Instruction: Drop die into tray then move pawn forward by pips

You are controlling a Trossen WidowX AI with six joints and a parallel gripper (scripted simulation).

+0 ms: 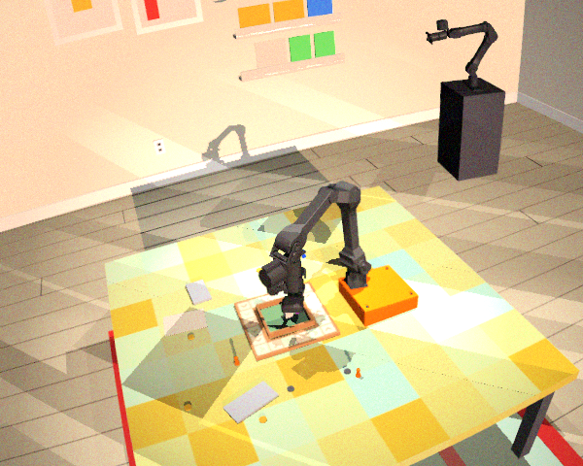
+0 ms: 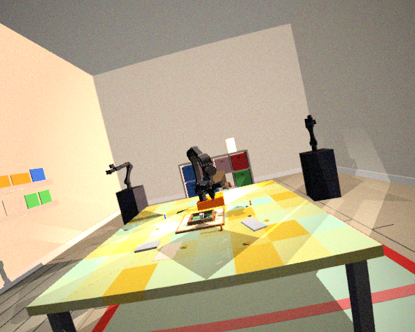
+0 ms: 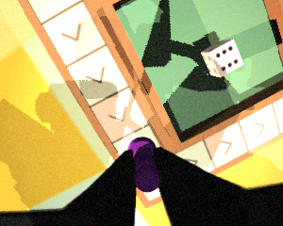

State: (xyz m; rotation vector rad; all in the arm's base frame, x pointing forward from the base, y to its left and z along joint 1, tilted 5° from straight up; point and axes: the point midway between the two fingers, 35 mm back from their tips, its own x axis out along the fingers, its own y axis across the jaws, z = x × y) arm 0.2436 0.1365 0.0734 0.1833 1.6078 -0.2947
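The white die is 9 cm to the right of my gripper tip, 9 cm below it and 2 cm ahead of it. Round my gripper tip: purple pawn (1 cm above); then green dice tray (11 cm below, 9 cm to the right, 3 cm ahead); then grey card (22 cm to the left, 20 cm ahead, 12 cm below).
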